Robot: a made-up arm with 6 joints.
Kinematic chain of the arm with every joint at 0, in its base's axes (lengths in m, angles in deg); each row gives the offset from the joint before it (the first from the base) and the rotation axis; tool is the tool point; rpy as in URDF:
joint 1: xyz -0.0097 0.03 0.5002 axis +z
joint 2: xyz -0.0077 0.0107 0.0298 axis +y
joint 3: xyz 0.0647 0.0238 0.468 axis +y
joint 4: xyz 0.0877 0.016 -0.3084 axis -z
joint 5: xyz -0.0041 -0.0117 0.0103 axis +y
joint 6: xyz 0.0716 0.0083 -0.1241 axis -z
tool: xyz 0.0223 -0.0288 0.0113 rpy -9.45 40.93 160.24
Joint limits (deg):
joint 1: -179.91..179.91
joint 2: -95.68..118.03
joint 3: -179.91..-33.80
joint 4: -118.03..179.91
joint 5: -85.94..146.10
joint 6: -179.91..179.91
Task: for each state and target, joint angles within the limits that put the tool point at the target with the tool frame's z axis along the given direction. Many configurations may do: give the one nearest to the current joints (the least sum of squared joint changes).
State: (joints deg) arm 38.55 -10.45 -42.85 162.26 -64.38 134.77
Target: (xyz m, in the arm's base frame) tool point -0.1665 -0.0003 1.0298 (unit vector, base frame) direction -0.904 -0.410 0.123
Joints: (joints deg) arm 14.49 -56.76 -79.55 158.50 -82.47 132.16
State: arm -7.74 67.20 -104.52 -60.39 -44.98 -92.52
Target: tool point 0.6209 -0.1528 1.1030 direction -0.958 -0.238 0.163
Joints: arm -30.34 33.18 -132.19 -47.53 -22.64 -91.97
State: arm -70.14 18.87 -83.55 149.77 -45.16 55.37
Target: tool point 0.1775 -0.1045 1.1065 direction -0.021 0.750 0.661
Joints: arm -23.08 -15.03 -96.72 117.23 -49.54 24.88
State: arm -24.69 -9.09 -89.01 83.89 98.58 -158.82
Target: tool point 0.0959 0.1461 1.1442 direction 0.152 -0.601 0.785
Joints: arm -28.30 -35.14 -89.22 41.93 100.52 -179.91
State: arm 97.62 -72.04 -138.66 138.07 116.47 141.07
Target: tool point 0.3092 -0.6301 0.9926 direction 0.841 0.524 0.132
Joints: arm 127.37 -70.15 -138.34 126.49 80.68 109.83
